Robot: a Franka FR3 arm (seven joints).
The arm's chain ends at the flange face. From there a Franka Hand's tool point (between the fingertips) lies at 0.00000 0.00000 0.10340 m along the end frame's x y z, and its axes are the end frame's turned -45 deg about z.
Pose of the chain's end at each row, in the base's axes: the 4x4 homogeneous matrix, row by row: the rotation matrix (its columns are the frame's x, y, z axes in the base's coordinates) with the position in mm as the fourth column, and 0 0 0 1 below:
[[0.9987 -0.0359 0.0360 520.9], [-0.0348 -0.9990 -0.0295 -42.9], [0.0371 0.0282 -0.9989 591.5], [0 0 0 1]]
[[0.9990 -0.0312 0.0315 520.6], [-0.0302 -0.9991 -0.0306 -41.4], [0.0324 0.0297 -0.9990 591.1], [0 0 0 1]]
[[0.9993 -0.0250 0.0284 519.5], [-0.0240 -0.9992 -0.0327 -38.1], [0.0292 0.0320 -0.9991 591.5], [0 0 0 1]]
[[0.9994 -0.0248 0.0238 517.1], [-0.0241 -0.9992 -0.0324 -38.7], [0.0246 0.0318 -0.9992 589.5], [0 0 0 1]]
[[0.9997 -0.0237 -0.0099 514.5], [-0.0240 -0.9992 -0.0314 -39.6], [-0.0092 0.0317 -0.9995 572.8], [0 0 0 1]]
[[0.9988 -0.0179 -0.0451 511.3], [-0.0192 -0.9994 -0.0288 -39.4], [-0.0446 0.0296 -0.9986 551.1], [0 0 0 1]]
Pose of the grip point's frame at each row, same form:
[[0.7316 0.6808 0.0360 524.6], [0.6818 -0.7310 -0.0295 -46.0], [0.0063 0.0462 -0.9989 488.2], [0 0 0 1]]
[[0.7285 0.6843 0.0315 523.9], [0.6851 -0.7278 -0.0306 -44.6], [0.0019 0.0439 -0.9990 487.8], [0 0 0 1]]
[[0.7243 0.6889 0.0284 522.4], [0.6896 -0.7235 -0.0327 -41.5], [-0.0020 0.0433 -0.9991 488.2], [0 0 0 1]]
[[0.7242 0.6891 0.0238 519.6], [0.6895 -0.7236 -0.0324 -42.1], [-0.0051 0.0399 -0.9992 486.2], [0 0 0 1]]
[[0.7237 0.6901 -0.0099 513.5], [0.6896 -0.7235 -0.0314 -42.8], [-0.0289 0.0159 -0.9995 469.5], [0 0 0 1]]
[[0.7189 0.6936 -0.0451 506.6], [0.6931 -0.7203 -0.0288 -42.4], [-0.0525 -0.0106 -0.9986 447.8], [0 0 0 1]]

